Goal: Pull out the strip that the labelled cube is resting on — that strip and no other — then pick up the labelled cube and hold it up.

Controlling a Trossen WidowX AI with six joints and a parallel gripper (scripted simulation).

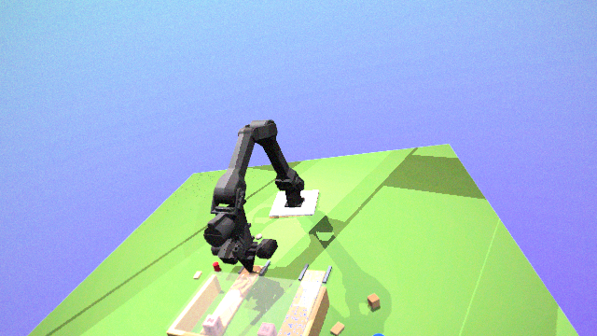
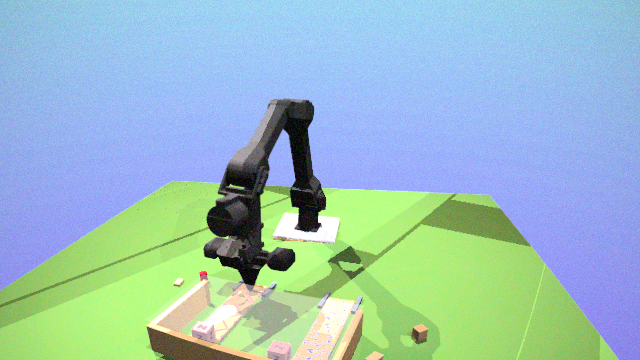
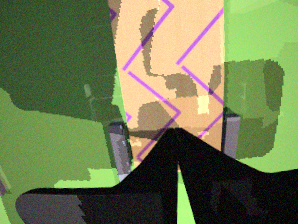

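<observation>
Right now the strip is 90 mm ahead of my gripper tip and 10 mm to the right of it. Also, from my gripper tip: red cylinder: 10 mm behind, 120 mm to the right, 10 mm above.
</observation>
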